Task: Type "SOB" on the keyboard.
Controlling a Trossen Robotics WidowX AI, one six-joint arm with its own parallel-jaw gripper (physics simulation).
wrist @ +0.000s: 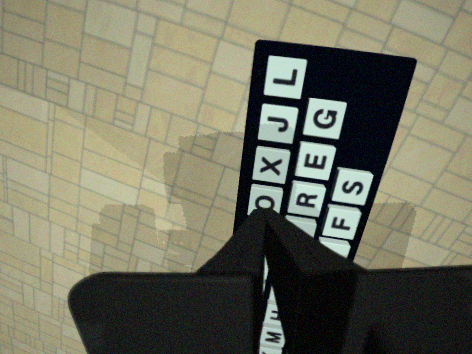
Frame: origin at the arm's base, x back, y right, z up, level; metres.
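Where they show: gripper, fingertip midpoint: [262,218].
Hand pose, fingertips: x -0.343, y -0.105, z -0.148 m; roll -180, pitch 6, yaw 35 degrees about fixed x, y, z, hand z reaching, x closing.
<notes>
After its pixels a point has its place.
The black keyboard [372,105] {z -0.173, x -0.329, y -0.038 m} with white letter keys runs from the top right of the wrist view down behind the gripper. The S key [353,186] {z -0.168, x -0.312, y -0.073 m} shows at the right end of its row, beside the F key [342,222] {z -0.168, x -0.302, y -0.091 m}. The O key [265,198] {z -0.168, x -0.343, y -0.104 m} shows in the left row, below the X key [271,165] {z -0.168, x -0.351, y -0.088 m}; its lower edge is covered by the fingertips. The B key cannot be made out. My gripper [262,218] {z -0.148, x -0.343, y -0.105 m} is shut and empty, with its tips over the lower part of the O key. Whether they touch it cannot be told.
Other keys in view are L [285,77] {z -0.168, x -0.370, y -0.051 m}, J [277,123] {z -0.168, x -0.361, y -0.070 m}, G [325,118] {z -0.168, x -0.344, y -0.055 m}, E [316,160] {z -0.168, x -0.335, y -0.073 m} and R [307,198] {z -0.168, x -0.326, y -0.091 m}. Several lower keys are partly hidden by the fingers. A tan tiled surface [120,165] {z -0.185, x -0.424, y -0.147 m} surrounds the keyboard, with shadows on both sides.
</notes>
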